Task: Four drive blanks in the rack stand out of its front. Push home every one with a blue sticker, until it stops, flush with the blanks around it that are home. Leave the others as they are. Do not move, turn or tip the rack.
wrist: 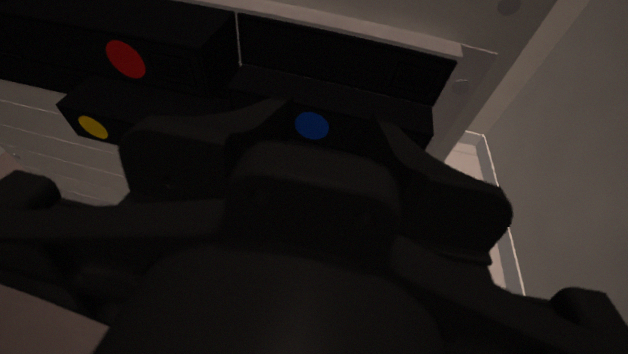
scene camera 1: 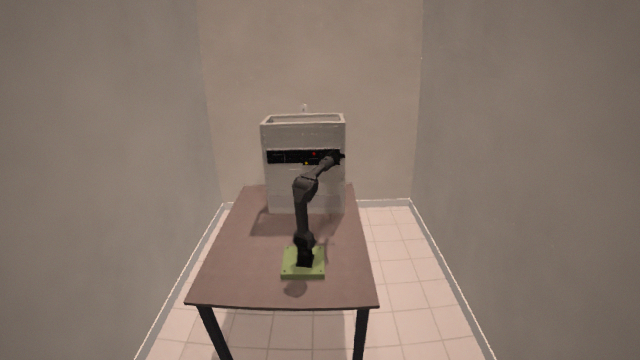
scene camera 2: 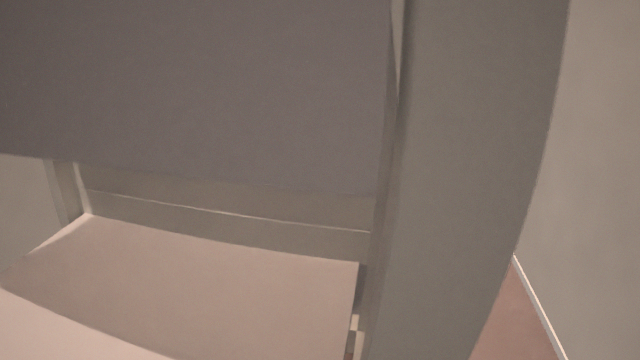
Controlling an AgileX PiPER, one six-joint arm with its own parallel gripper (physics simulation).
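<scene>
The rack [scene camera 1: 300, 135] [wrist: 465, 67] stands upright at the table's back. In the wrist view, the blank with a blue sticker [wrist: 311, 125] is at the right of the lower row and stands out past the recessed blank [wrist: 345, 55] above it. The blank with a red sticker [scene camera 1: 314, 154] [wrist: 125, 59] stands out in the upper row. The blank with a yellow sticker [scene camera 1: 306, 163] [wrist: 93, 127] stands out below it. My gripper [wrist: 328, 125] is open, its fingertips spread either side of the blue sticker, close to that blank. Contact cannot be told. The gripper body hides part of the lower row.
The arm stands on a green base plate [scene camera 1: 290, 272] on the brown table [scene camera 1: 235, 270]. Grey walls [scene camera 1: 530, 150] [wrist: 575, 175] stand on both sides. Scene camera 2 shows large grey surfaces close up; neither blanks nor gripper show there.
</scene>
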